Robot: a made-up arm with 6 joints.
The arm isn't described. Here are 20 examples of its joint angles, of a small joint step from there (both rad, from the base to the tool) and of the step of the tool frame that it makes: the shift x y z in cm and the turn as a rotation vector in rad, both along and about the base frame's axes.
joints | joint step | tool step
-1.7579 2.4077 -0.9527 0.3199 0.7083 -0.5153 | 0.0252 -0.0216 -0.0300 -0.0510 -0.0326 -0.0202 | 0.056 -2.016 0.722 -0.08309 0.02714 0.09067
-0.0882 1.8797 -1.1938 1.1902 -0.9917 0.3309 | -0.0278 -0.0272 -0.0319 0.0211 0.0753 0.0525 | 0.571 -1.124 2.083 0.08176 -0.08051 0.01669
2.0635 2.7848 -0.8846 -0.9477 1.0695 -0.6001 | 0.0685 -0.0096 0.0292 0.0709 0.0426 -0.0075 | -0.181 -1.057 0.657 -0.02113 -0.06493 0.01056
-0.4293 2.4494 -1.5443 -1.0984 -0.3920 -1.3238 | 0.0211 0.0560 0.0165 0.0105 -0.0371 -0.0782 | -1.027 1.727 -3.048 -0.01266 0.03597 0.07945
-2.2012 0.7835 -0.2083 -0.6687 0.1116 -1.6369 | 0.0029 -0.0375 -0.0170 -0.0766 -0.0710 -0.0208 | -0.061 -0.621 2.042 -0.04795 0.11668 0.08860
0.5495 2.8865 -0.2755 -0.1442 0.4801 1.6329 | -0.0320 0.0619 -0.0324 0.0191 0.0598 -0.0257 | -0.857 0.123 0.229 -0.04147 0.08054 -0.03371
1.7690 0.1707 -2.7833 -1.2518 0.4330 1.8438 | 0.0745 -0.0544 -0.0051 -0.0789 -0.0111 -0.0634 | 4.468 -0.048 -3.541 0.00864 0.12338 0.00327
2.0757 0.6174 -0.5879 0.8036 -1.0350 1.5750 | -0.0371 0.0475 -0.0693 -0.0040 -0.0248 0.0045 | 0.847 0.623 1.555 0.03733 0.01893 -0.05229
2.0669 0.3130 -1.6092 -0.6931 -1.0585 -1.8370 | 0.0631 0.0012 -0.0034 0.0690 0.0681 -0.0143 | 1.330 0.486 0.349 -0.06935 0.03121 0.11403
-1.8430 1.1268 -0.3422 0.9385 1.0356 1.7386 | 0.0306 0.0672 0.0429 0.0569 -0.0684 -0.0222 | 1.110 1.246 -2.977 0.05359 -0.01569 -0.03345
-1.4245 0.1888 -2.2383 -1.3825 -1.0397 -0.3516 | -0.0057 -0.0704 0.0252 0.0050 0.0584 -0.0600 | -0.201 1.913 -2.195 -0.07306 -0.08193 0.00911
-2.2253 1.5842 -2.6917 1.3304 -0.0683 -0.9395 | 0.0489 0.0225 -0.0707 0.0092 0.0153 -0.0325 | 1.579 0.800 0.500 -0.02181 0.04257 0.03204
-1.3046 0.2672 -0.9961 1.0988 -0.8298 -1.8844 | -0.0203 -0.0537 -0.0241 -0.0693 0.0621 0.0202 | -0.571 3.046 1.175 -0.07921 0.06455 -0.02168
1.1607 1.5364 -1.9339 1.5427 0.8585 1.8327 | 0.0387 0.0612 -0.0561 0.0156 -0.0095 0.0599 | -0.913 1.537 -0.251 -0.02589 0.06856 0.05494
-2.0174 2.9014 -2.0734 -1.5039 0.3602 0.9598 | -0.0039 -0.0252 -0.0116 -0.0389 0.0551 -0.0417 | -0.817 -0.556 1.860 0.02420 0.09272 0.00661
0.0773 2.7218 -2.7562 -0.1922 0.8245 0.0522 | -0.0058 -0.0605 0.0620 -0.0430 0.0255 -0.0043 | -0.401 -0.569 0.932 -0.04716 0.02366 -0.01360
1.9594 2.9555 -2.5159 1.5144 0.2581 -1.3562 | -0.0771 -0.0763 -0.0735 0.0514 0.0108 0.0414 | 3.904 2.806 7.852 0.09907 0.13288 -0.09190
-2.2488 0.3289 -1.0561 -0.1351 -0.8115 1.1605 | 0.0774 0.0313 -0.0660 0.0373 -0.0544 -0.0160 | 1.073 0.857 1.277 -0.08546 0.03614 0.09330
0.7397 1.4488 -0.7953 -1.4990 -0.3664 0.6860 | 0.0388 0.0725 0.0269 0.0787 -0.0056 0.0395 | -1.642 0.499 -3.634 -0.00622 0.14962 -0.02222
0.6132 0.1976 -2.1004 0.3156 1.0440 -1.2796 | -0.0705 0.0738 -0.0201 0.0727 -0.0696 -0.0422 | 0.518 3.314 2.239 -0.01037 -0.03536 -0.02778
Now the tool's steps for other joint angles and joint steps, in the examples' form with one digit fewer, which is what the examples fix.
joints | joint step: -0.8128 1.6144 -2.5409 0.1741 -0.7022 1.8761 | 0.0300 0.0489 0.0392 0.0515 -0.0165 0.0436
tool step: 3.30 -2.72 -1.82 0.0666 0.0265 0.1136
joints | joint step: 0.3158 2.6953 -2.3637 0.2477 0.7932 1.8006 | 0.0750 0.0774 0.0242 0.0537 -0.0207 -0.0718
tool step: -2.37 3.93 -5.33 -0.0092 0.0690 0.1154
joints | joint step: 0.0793 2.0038 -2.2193 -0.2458 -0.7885 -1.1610 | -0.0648 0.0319 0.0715 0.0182 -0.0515 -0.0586
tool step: 2.25 -3.09 -4.17 -0.0161 0.0427 -0.0987
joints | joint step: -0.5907 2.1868 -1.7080 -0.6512 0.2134 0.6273 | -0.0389 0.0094 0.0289 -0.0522 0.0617 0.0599
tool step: -1.88 -1.54 -1.84 0.0324 0.0716 -0.0870
